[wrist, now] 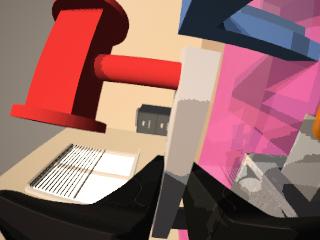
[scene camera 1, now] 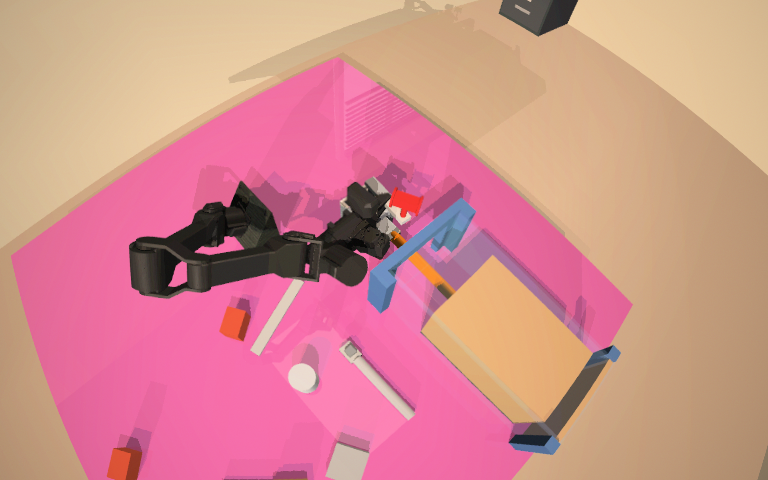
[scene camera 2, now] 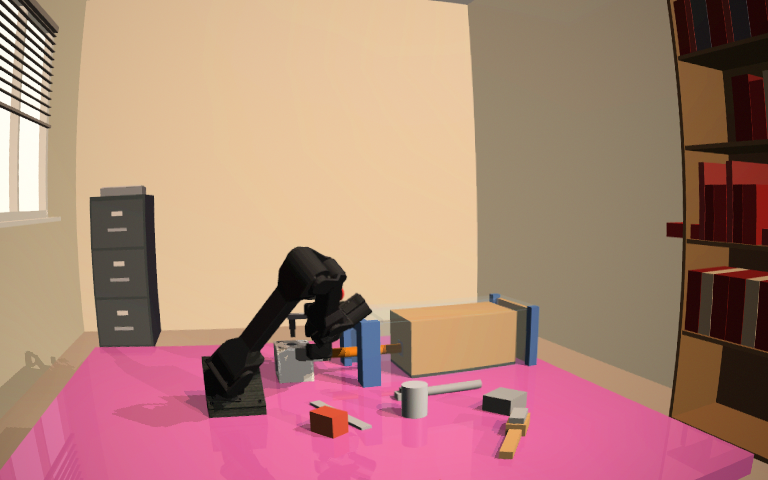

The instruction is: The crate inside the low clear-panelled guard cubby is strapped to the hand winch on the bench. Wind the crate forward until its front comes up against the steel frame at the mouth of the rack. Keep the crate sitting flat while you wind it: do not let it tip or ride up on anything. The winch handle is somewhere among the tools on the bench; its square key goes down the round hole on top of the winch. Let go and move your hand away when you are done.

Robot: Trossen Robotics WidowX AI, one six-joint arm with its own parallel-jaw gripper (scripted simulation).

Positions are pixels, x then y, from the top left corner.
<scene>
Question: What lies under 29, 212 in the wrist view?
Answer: My gripper.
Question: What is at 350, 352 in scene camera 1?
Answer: A grey socket bar.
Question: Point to a red block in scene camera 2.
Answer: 330, 422
</scene>
